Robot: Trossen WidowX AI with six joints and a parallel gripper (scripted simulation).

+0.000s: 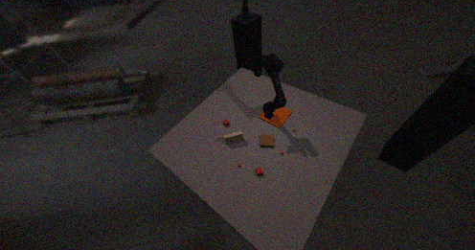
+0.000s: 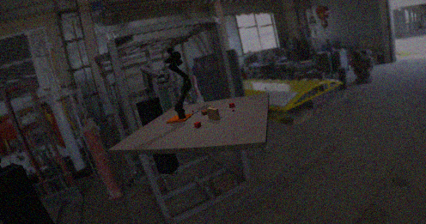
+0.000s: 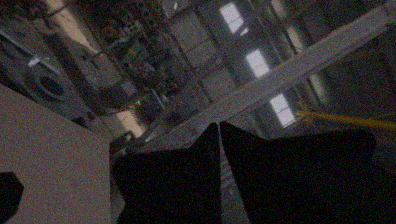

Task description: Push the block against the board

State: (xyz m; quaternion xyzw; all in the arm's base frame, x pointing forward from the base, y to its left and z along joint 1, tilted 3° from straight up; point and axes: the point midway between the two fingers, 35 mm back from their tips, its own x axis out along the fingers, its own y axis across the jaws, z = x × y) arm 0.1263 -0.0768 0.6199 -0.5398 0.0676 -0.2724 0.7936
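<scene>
Now: the board 20 cm ahead of my gripper tip, 1 cm to the right of it and 59 cm below it. Also, from my gripper tip: square block 5 cm ahead, 21 cm to the left, 63 cm below.
</scene>
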